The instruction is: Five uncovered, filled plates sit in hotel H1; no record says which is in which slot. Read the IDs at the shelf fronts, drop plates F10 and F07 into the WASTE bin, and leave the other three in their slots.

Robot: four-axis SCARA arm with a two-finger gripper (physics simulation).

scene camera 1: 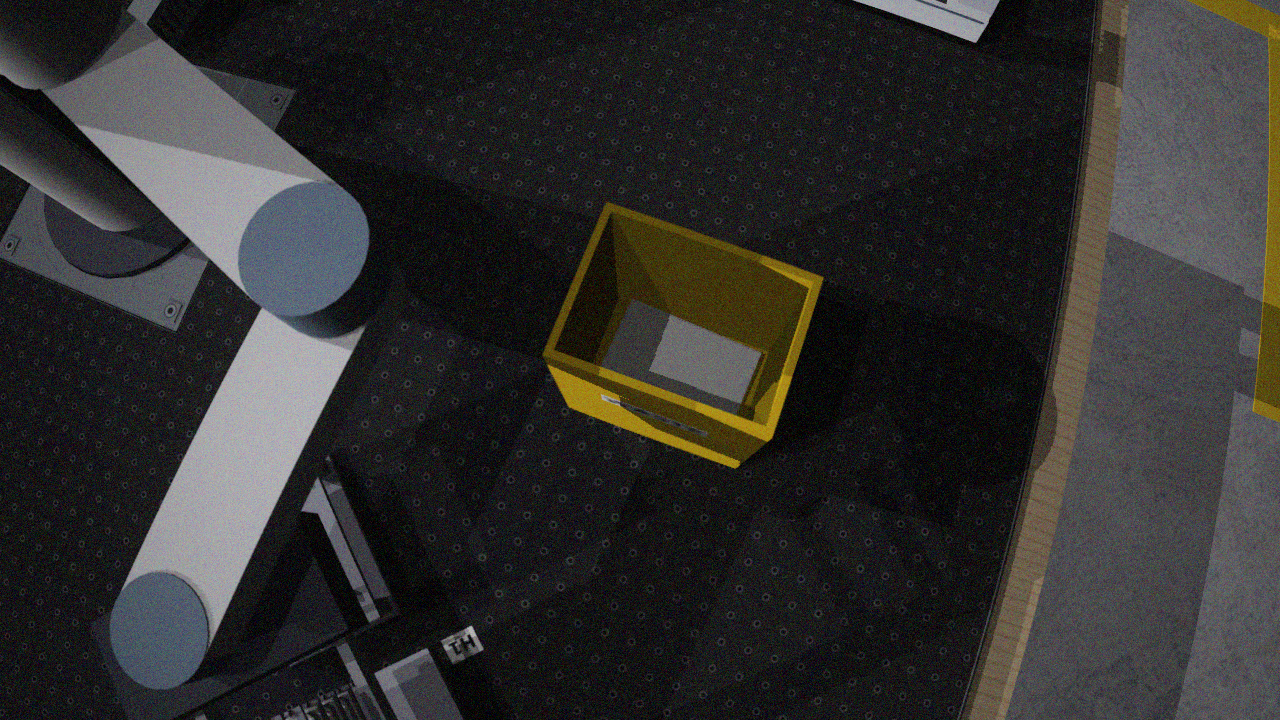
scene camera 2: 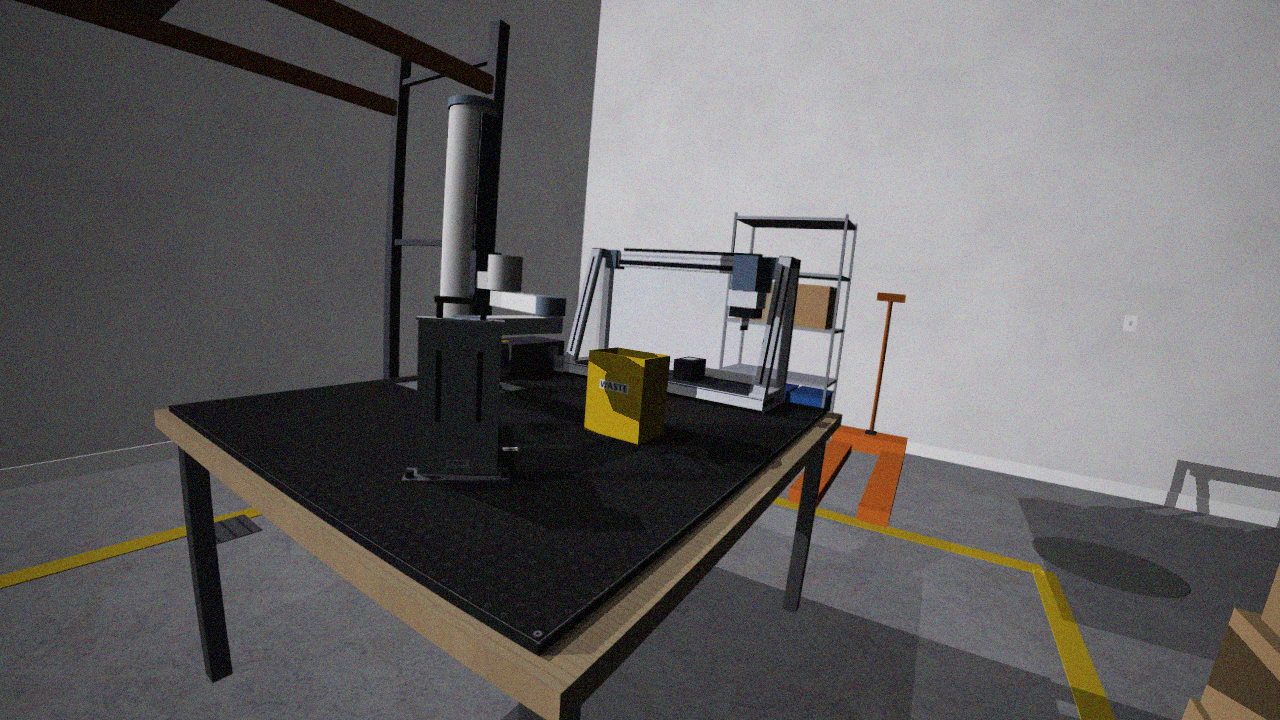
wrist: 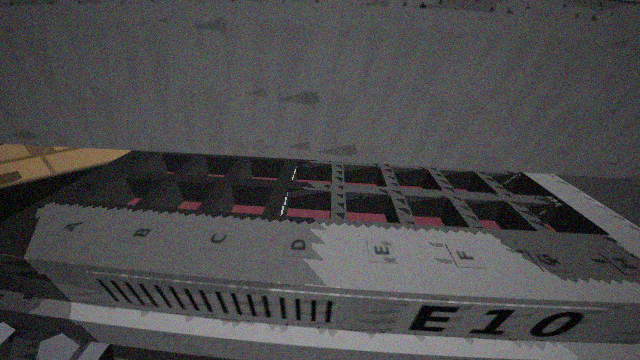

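Places are measured from the arm's base along level axes (x ahead, y left, z up), in metres.
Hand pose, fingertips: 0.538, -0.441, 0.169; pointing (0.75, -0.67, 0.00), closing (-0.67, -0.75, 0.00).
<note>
Each offset is from my fingertips to the centre of the thing, as dx, dy, dz. "*": to the spot under its first point.
In the wrist view an uncovered plate @(-0.017, +0.013, +0.018) [wrist: 370, 312] with red-filled wells fills the lower half, very close. Its front carries a barcode and an ID that looks like E10. Another pale edge @(* -0.058, +0.060, +0.017) [wrist: 280, 331] lies below it. Hotel H1 @(+0.012, -0.015, +0.004) [scene camera 2: 458, 402] is the dark tower in scene camera 2; part of it @(* -0.014, +0.074, -0.149) [scene camera 1: 418, 687] shows at the bottom of scene camera 1. The yellow WASTE bin @(+0.108, +0.415, -0.057) [scene camera 1: 581, 389] [scene camera 2: 613, 413] holds a flat grey piece @(+0.110, +0.422, -0.143) [scene camera 1: 707, 351]. My gripper is open with nothing held, beside the hotel, mostly hidden under the arm and behind the hotel; the wrist view does not show the fingertips.
The H1 label @(* +0.009, +0.125, -0.156) [scene camera 1: 462, 643] lies on the dark mat by the hotel. The arm column [scene camera 2: 459, 197] rises behind the hotel. A gantry frame [scene camera 2: 784, 344] stands farther back, with a small black block @(* +0.019, +0.956, -0.062) [scene camera 2: 689, 368] near it. The wooden table edge [scene camera 1: 1042, 465] runs along the right.
</note>
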